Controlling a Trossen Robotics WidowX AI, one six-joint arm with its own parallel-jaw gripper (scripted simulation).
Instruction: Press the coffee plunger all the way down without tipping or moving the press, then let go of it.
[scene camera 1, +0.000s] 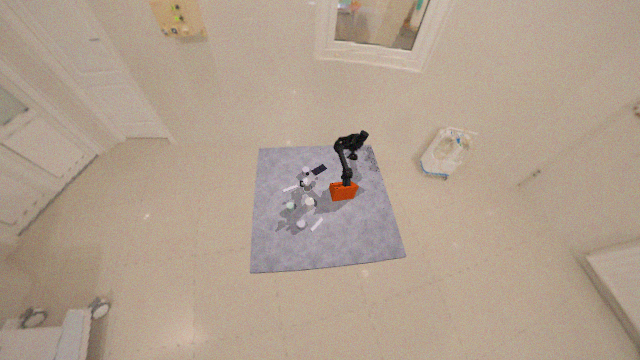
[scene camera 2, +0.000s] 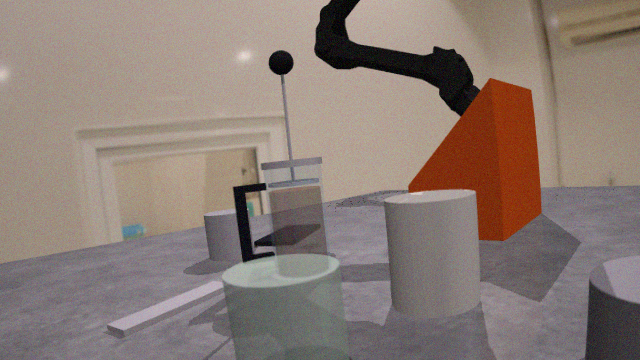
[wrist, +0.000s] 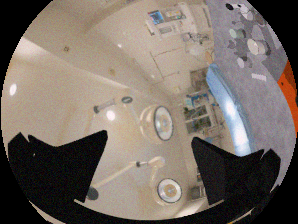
Scene:
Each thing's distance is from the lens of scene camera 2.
coffee press (scene camera 2: 294, 191): 0.44 m
pale green cylinder (scene camera 2: 296, 299): 0.19 m
The marked spots on the coffee press and the pale green cylinder are 0.26 m apart.

